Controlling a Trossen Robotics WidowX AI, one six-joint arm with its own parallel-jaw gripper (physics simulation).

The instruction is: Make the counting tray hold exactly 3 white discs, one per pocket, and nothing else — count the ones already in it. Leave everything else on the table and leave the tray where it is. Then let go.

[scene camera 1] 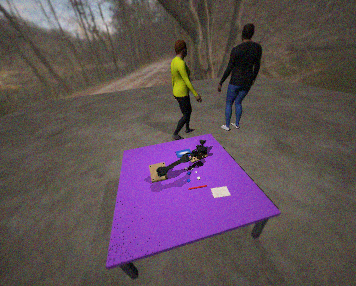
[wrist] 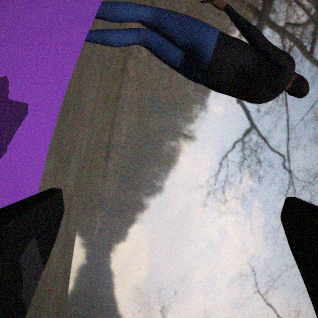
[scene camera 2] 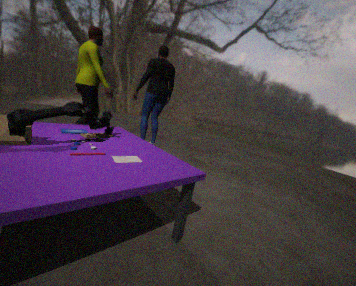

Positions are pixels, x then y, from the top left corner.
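A wooden counting tray is here, and my gripper (wrist: pixel 176 205), which is open, touches the wooden counting tray.
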